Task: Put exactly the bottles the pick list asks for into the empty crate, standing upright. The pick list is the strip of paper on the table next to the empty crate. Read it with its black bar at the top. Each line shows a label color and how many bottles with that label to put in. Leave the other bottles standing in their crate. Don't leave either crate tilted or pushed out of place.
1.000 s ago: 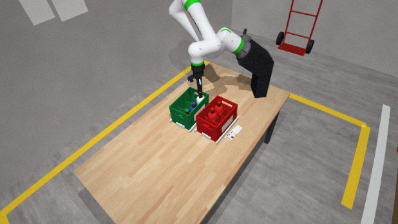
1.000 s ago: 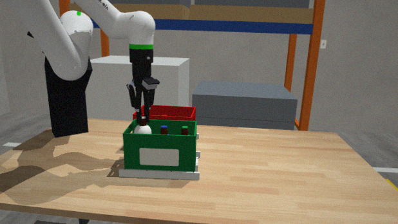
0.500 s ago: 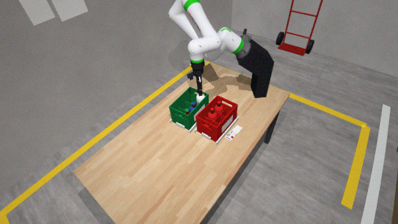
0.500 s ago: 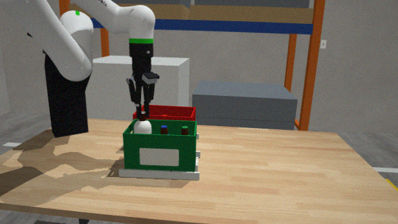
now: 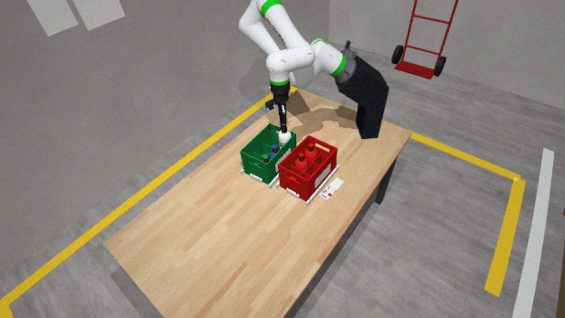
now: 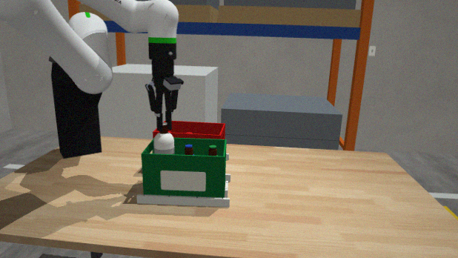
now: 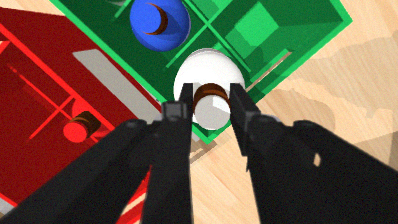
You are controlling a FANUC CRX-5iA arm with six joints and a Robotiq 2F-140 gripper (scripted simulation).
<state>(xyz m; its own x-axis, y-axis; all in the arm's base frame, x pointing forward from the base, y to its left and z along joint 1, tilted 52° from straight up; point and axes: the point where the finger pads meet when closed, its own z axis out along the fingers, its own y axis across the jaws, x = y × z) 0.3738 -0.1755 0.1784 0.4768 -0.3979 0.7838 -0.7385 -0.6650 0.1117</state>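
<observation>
Right now the white-capped bottle is 80 mm below my hand. The rest, counted from my hand: green crate (170 mm below, 80 mm ahead, 60 mm to the right); blue-label bottle (160 mm below, 90 mm ahead, 20 mm to the right); red-capped bottle (160 mm to the left, 160 mm below, 10 mm ahead).
</observation>
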